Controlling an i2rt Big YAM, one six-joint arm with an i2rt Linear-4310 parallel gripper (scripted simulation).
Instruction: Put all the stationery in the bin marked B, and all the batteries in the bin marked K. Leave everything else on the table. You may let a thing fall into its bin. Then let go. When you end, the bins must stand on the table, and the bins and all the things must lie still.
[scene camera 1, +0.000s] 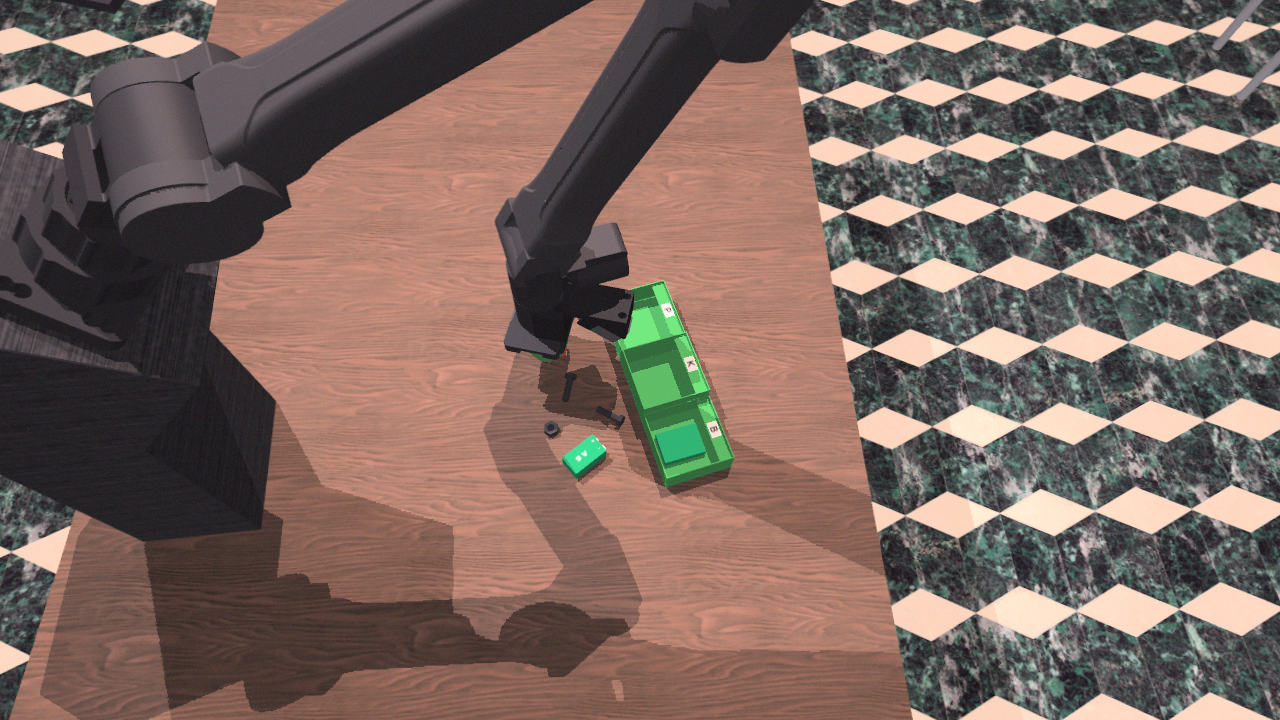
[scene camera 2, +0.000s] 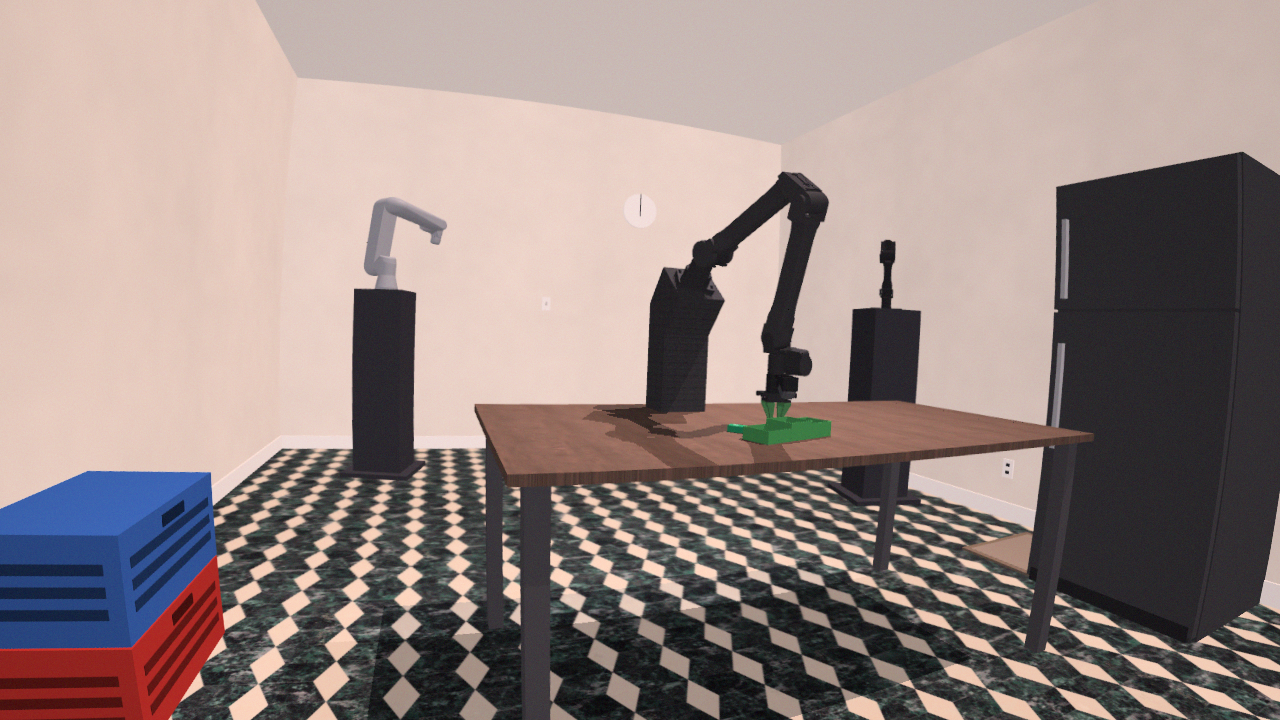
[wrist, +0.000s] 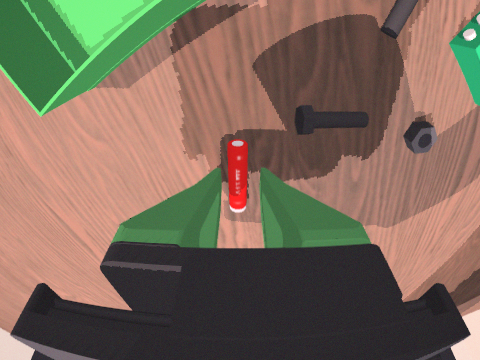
In view: my gripper (scene camera 1: 548, 352), a red cylindrical battery (wrist: 237, 151), a green 9V battery (scene camera 1: 588, 453), a black nut (wrist: 420, 136), a flat green pad (scene camera 1: 683, 443) and a bolt (wrist: 306, 119).
My gripper shows as well in the wrist view (wrist: 240, 177). The wrist view misses the flat green pad: it is out of frame.
